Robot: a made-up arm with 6 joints.
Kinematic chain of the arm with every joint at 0, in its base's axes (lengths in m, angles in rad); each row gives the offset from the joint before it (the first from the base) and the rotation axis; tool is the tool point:
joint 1: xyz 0 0 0.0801 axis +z
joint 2: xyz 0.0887 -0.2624 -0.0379 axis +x
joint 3: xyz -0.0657 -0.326 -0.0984 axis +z
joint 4: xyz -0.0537 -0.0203 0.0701 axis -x
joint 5: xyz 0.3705 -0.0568 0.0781 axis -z
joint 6: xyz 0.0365 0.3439 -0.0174 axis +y
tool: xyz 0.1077 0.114 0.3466
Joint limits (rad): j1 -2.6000..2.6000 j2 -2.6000..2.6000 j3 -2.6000..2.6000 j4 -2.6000..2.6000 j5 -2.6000..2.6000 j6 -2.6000..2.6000
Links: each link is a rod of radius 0.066 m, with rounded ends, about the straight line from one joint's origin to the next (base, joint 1, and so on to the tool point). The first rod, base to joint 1, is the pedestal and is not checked.
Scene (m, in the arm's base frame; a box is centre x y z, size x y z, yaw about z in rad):
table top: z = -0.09
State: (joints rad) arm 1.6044 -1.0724 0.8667 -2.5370 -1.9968 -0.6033
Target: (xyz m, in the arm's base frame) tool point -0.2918 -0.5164 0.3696
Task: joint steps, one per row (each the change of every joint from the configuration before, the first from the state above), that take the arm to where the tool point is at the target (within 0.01 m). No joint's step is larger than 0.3 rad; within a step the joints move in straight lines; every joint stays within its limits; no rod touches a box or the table.
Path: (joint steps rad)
1: -0.2761 -0.1161 0.0091 -0.0105 0.0643 -0.1887
2: -0.2761 -0.1161 0.0091 -0.0105 0.0643 -0.1888
3: -0.2761 -0.1162 0.0090 -0.0105 0.0644 -0.1887
4: -0.2760 -0.1161 0.0091 -0.0105 0.0643 -0.1887
5: -0.2761 -0.1161 0.0091 -0.0105 0.0643 -0.1888
6: -0.2761 -0.1161 0.0091 -0.0105 0.0643 -0.1887

